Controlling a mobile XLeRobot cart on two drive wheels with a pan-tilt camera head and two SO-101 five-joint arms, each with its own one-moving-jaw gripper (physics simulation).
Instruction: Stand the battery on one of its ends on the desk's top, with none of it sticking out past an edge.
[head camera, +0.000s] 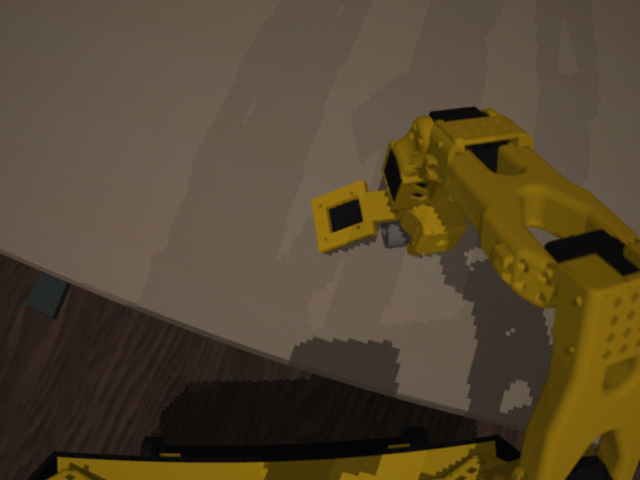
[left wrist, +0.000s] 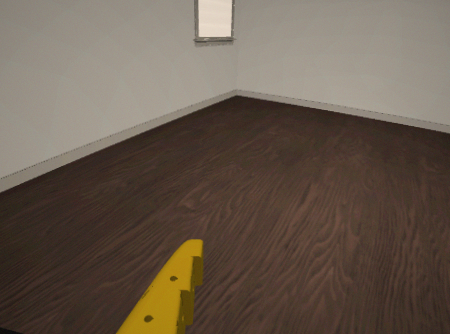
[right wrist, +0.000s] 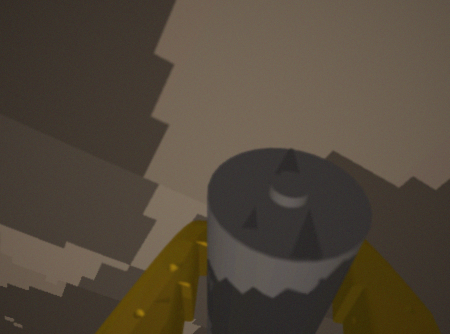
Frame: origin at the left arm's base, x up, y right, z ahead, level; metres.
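Seen in the pictures: left hand, its tool point: (left wrist: 202, 256); right hand, its tool point: (head camera: 412, 247) (right wrist: 210, 241).
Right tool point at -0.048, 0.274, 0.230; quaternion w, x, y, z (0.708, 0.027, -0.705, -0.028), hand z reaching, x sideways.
Note:
A point is followed by its place in that frame, as x, y, z.
The battery (right wrist: 287, 235) @(-0.033, 0.251, 0.240) (head camera: 395, 235) @(-0.032, 0.257, 0.233) is a grey cylinder with a small round nub on the end that shows in the right wrist view. My right gripper (right wrist: 282, 280) (head camera: 410, 237) @(-0.049, 0.274, 0.230) is shut on it, with one yellow jaw against each side, over the desk's top (head camera: 155, 155) @(-0.055, 0.058, 0.330) (right wrist: 280, 75) @(-0.055, 0.237, 0.238). The battery's far end is hidden, and I cannot tell whether it touches the desk. In the head view the gripper and camera mount hide part of it. My left gripper (left wrist: 195, 265) is open, away from the desk, with one notched jaw in view over the floor.
The desk's curved near edge crosses the head view above the cart's front (head camera: 206, 469). A dark green-grey block (head camera: 48, 295) shows at lower left, beyond the edge. In the left wrist view, the dark wooden floor (left wrist: 300, 225) @(-0.775, -0.239, -1.287) meets pale walls (left wrist: 100, 65) @(-0.105, 1.305, -2.108) below a window (left wrist: 215, 19) @(0.275, 0.669, -3.658).

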